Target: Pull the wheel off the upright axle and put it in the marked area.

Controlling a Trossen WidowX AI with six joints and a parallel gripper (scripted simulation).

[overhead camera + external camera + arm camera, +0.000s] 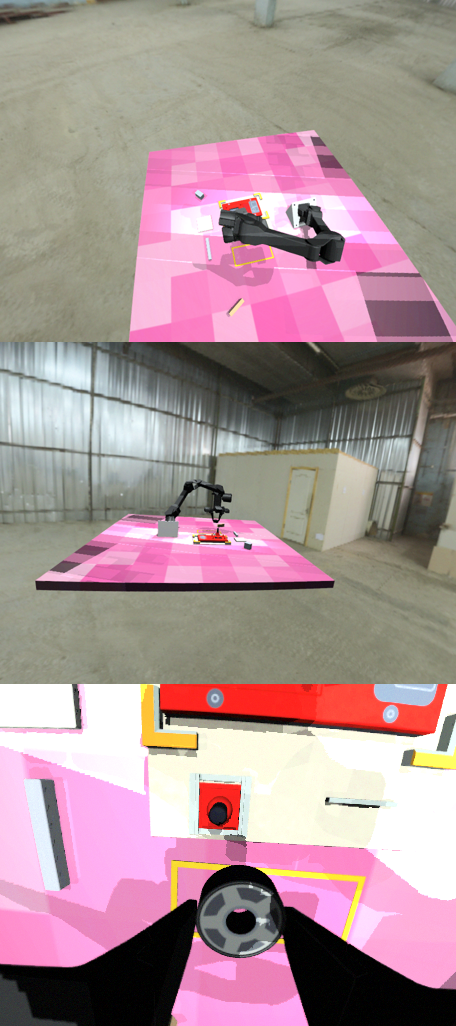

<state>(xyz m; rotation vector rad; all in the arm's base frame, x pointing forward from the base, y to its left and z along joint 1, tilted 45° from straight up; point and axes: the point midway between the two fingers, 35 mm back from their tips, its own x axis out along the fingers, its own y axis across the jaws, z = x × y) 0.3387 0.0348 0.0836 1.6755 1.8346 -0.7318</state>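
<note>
Right now my gripper tip is 2 cm short of the dark upright axle, 3 cm to the left of it and 7 cm above it. From my gripper tip the other things lie so: tan stick: 8 cm ahead, 25 cm to the left, 9 cm below; white square: 18 cm ahead, 12 cm to the right, 10 cm below; wheel: right at my gripper tip.
</note>
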